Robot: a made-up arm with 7 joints.
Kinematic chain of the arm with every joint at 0, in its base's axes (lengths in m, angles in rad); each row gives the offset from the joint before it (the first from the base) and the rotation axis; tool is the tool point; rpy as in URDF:
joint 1: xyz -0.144 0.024 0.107 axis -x
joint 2: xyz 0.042 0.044 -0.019 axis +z
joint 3: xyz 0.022 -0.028 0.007 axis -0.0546 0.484 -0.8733
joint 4: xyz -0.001 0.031 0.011 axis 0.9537 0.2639 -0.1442
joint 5: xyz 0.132 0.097 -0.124 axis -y
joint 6: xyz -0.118 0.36 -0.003 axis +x
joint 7: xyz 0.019 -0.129 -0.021 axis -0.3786 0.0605 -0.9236
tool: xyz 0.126 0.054 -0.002 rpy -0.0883 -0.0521 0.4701
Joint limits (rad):
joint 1: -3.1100..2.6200
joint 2: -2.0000..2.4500
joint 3: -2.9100..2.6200
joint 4: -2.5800..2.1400
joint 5: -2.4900..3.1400
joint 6: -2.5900..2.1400
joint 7: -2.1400..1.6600
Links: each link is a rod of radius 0.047 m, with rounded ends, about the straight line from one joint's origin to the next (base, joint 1, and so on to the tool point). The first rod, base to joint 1, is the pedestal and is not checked.
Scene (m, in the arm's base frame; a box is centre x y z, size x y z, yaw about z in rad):
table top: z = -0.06
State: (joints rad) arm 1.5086 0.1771 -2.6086 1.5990 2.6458 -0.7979 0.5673
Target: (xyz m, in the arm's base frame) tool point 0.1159 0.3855 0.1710
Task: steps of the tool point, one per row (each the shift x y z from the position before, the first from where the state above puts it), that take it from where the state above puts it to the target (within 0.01 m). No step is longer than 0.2 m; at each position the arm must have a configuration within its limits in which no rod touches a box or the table.
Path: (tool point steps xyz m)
1: 0.1077 0.1056 0.0431
2: 0.1192 0.1165 -0.0292
3: 0.1158 0.0903 -0.0996
4: 0.0979 0.0346 -0.1481

